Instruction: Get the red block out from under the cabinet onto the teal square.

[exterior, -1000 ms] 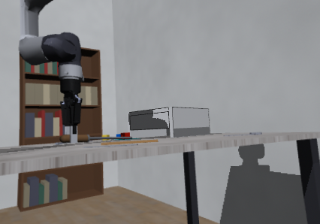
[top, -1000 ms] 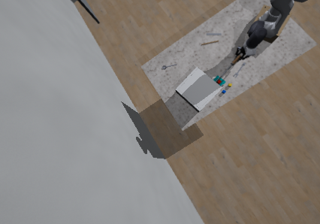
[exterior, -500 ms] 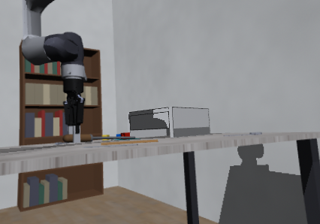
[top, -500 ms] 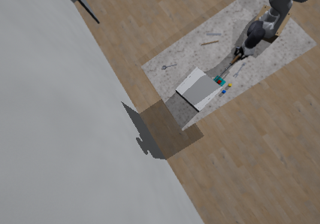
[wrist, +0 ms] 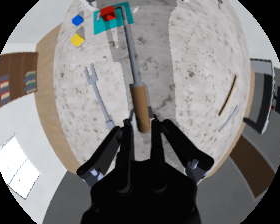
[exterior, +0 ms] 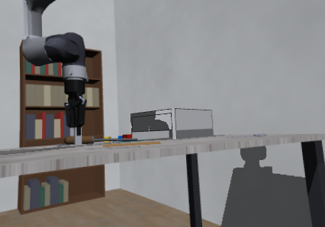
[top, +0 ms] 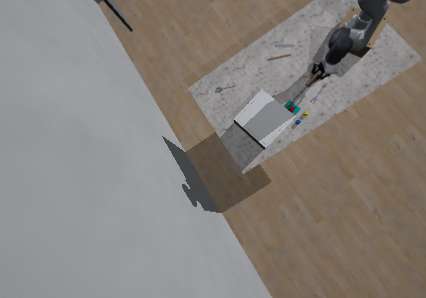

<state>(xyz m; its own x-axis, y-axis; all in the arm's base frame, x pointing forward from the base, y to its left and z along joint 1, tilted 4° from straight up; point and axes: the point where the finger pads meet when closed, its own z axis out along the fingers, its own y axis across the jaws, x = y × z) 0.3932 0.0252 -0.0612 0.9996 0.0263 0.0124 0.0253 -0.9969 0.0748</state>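
My hand is 100 mm to the right of the wrench, 50 mm short of it and 30 mm above it. The rest, counted from my hand: hooked tool: 140 mm ahead, 40 mm to the left, 20 mm below; then yellow block: 230 mm ahead, 140 mm to the left, 20 mm below; then red block: 280 mm ahead, 50 mm to the left, 20 mm below.
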